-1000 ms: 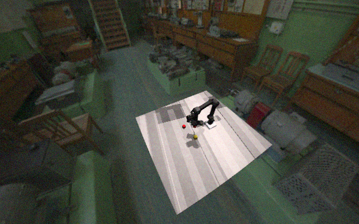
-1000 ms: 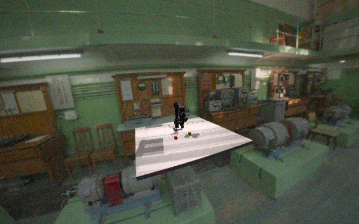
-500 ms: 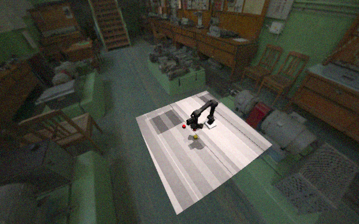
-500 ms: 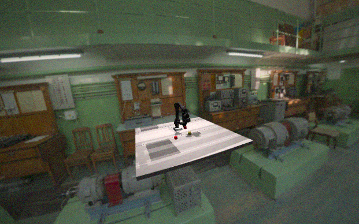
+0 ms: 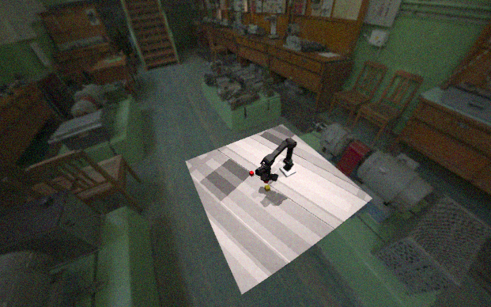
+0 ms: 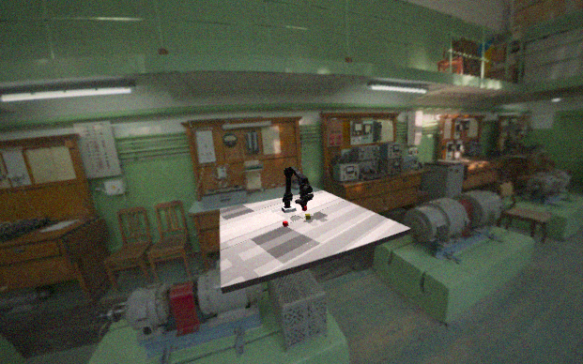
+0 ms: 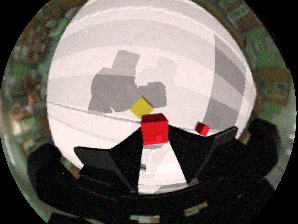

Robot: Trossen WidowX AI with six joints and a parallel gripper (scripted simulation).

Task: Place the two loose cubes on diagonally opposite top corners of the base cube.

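Now: the yellow cube 8 cm below my gripper tip, 3 cm to the left of it and 1 cm ahead of it. Also, from my gripper tip: red cube (right at my gripper tip).
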